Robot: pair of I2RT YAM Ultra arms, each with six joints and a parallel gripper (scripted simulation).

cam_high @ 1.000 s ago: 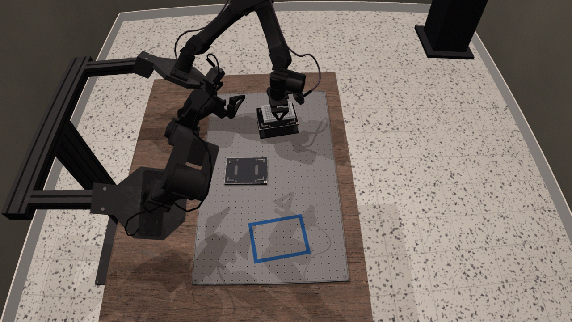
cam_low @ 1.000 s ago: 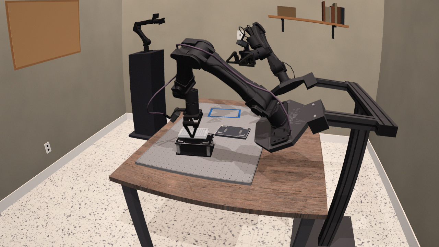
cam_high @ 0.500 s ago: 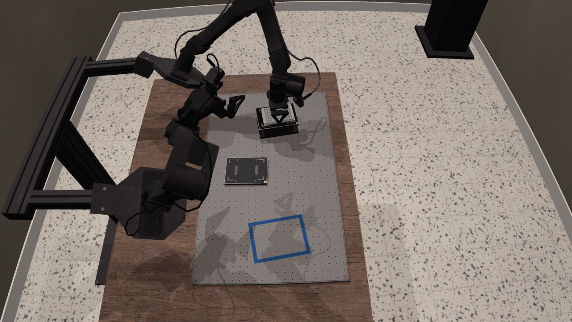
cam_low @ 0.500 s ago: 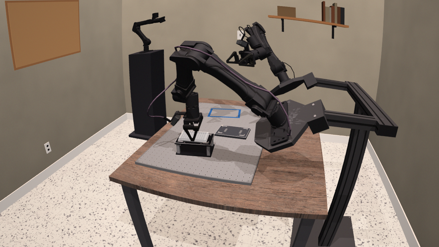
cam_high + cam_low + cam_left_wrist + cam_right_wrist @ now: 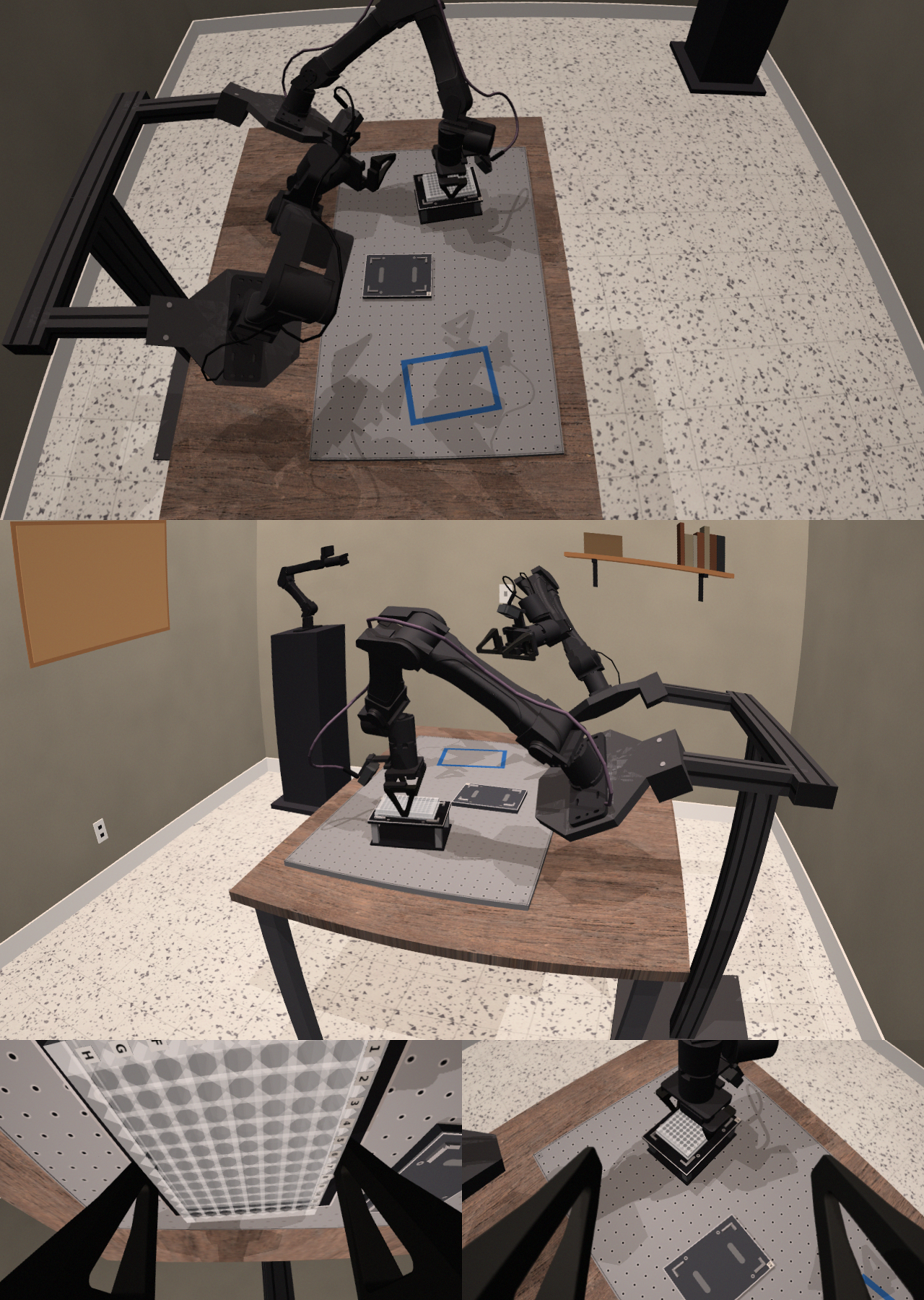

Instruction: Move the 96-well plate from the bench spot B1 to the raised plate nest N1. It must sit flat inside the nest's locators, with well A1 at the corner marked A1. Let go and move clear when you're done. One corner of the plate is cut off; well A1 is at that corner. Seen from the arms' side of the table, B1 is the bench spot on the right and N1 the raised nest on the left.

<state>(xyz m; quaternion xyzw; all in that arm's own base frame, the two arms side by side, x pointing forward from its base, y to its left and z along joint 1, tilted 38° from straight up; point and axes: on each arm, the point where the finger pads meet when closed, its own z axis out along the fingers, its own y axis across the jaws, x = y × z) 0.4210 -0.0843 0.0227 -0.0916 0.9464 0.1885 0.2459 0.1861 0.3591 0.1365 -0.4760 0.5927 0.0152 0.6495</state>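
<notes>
Right now the raised black nest is 2 cm below my left hand. The rest, counted from my left hand: clear 96-well plate (right at my left hand).
</notes>
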